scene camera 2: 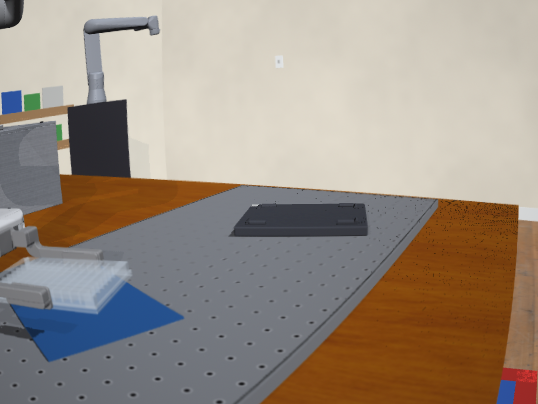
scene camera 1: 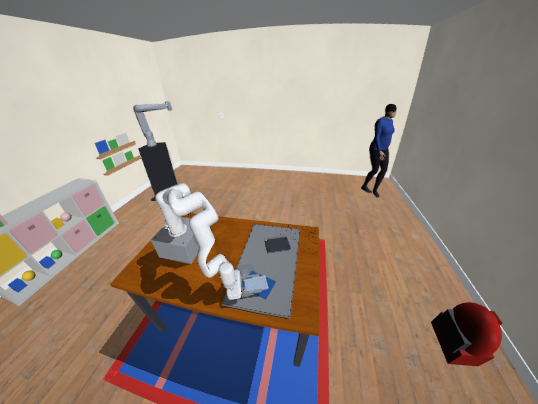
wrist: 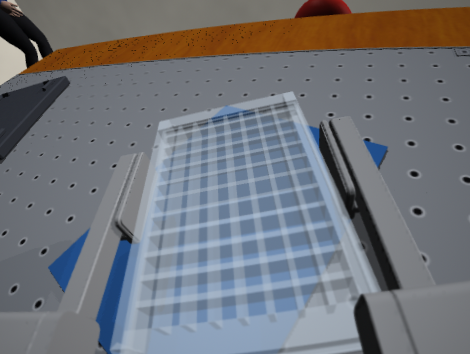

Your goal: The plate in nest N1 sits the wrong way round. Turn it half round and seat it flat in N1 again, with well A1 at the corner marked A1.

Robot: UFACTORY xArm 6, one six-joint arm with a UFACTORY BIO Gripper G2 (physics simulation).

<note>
In view: the gripper (scene camera 2: 76, 279), a clear well plate (wrist: 241, 233) and a flat blue square (scene camera 2: 58, 333).
The gripper also shows in the wrist view (wrist: 231, 148).
</note>
